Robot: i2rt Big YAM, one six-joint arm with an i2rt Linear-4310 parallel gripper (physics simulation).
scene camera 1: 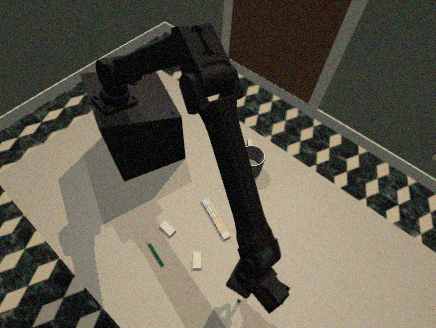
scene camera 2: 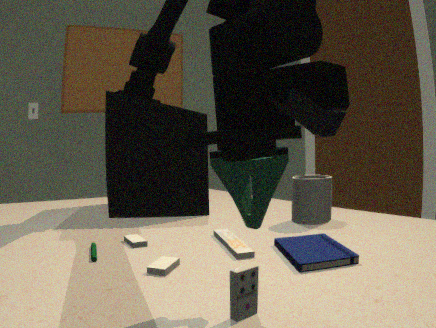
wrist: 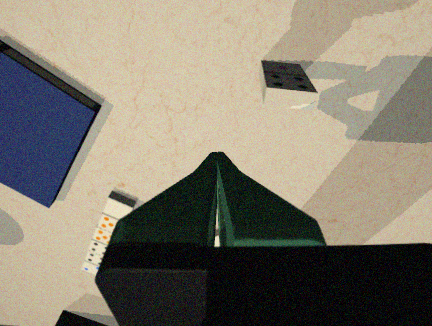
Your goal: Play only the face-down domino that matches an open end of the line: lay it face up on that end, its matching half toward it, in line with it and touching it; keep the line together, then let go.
The pictures show: my gripper and a blue notebook.
My gripper is seen too in the wrist view.
